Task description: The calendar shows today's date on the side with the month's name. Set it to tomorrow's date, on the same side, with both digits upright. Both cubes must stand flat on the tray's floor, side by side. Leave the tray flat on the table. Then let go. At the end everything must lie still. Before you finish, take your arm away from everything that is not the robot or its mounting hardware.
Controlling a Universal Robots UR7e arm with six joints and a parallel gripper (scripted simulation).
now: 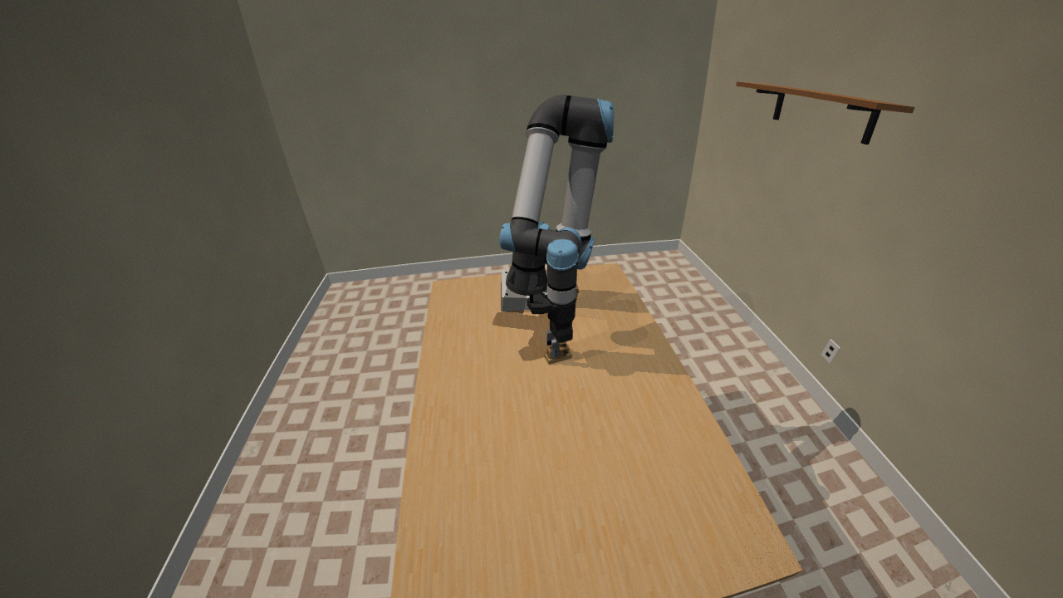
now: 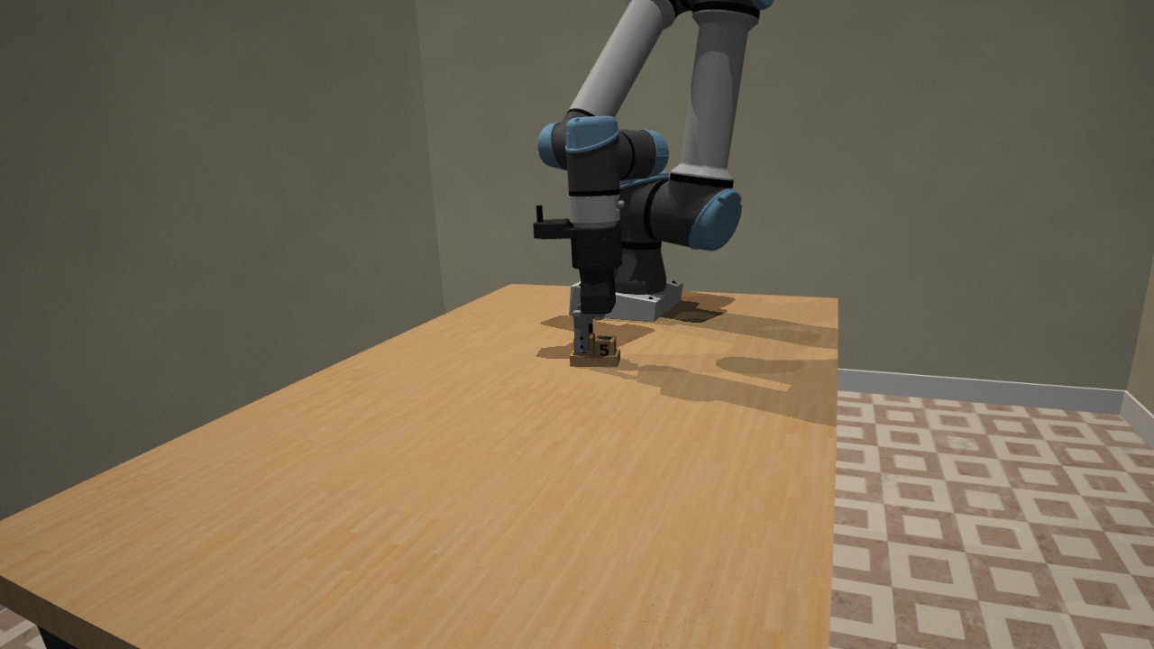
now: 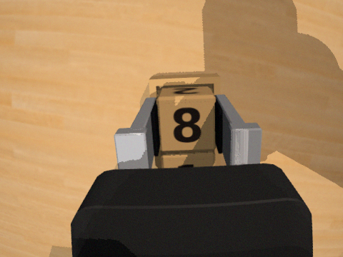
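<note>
Now: the wooden tray 1 cm behind my hand, 2 cm to the left of it and 3 cm below it. Round my hand: wooden digit cube 1 cm behind, 3 cm to the left, 2 cm below.
</note>
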